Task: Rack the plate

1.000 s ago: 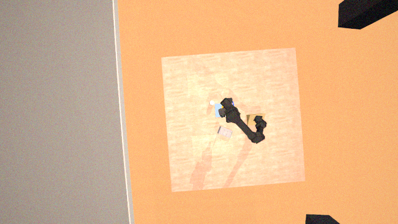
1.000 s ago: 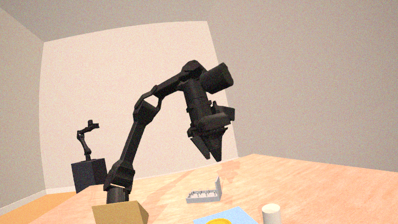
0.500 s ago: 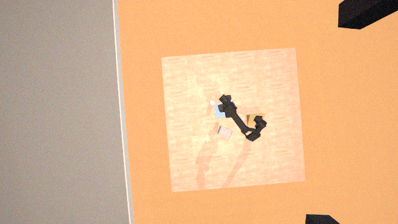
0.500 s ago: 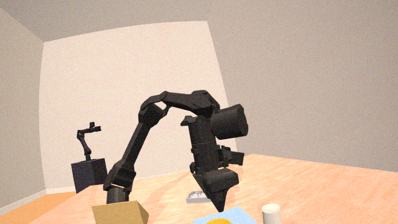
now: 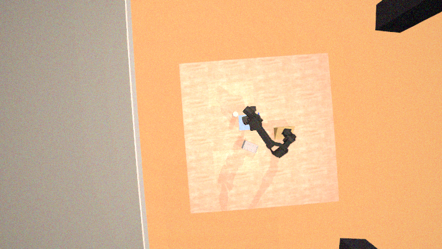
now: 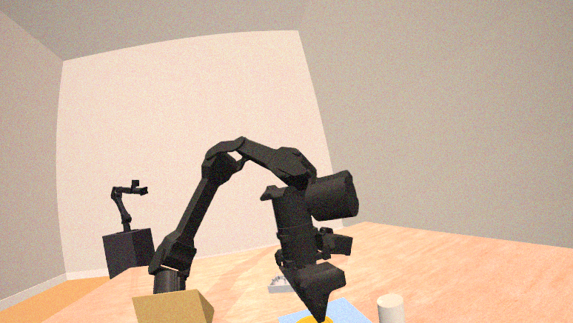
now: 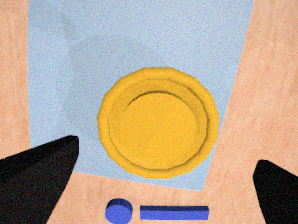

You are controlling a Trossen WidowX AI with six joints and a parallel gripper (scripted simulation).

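My gripper tip is 40 mm above the yellow plate. Also, from my gripper tip: blue spoon 80 mm behind, 10 mm to the right, 50 mm below; white cup 130 mm ahead, 30 mm to the right, 30 mm below; light blue mat 20 mm ahead, 30 mm to the left, 50 mm below.
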